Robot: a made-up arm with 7 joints.
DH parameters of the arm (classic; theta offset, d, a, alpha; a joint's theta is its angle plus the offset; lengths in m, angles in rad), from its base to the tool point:
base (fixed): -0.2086 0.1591 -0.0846 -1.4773
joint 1: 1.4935 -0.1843 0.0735 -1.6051
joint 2: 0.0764 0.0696 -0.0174 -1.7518
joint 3: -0.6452 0 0.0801 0
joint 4: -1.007 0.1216 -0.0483 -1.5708
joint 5: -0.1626 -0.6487 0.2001 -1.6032
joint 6: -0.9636 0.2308 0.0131 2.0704
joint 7: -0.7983 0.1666 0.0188 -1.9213
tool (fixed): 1.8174 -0.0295 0 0
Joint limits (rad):
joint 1: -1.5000..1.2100
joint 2: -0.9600..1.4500
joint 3: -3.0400..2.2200
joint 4: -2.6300..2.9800
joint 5: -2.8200..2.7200
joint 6: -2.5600..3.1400
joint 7: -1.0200..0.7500
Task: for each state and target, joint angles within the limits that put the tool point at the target. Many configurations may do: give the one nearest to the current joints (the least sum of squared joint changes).
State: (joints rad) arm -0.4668 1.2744 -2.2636 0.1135 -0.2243 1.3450 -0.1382
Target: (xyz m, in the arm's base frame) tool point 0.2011 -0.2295 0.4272
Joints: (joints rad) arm -0.8172 1.2403 -1.8694 -0.0902 -0.2297 0.9461 -0.2627
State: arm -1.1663 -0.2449 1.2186 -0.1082 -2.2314 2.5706 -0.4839
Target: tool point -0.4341 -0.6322 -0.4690
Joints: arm -1.1615 -0.2372 1.4538 0.2240 -2.2917 2.8254 -0.4406
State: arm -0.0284 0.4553 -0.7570 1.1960 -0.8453 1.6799 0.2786
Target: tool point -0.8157 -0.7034 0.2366
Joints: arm 0.0683 -0.3769 -0.7343 1.5440 -1.2542 2.4294 0.5075
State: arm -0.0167 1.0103 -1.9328 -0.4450 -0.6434 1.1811 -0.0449
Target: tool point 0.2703 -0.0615 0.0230
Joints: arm 0.3888 1.0469 -1.3581 -0.2454 -0.1677 0.8848 -0.1609
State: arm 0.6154 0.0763 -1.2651 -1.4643 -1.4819 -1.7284 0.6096
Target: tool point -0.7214 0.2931 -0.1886
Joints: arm 1.0276 -0.7998 -1.4391 -1.7089 -1.3866 -1.6908 0.6310
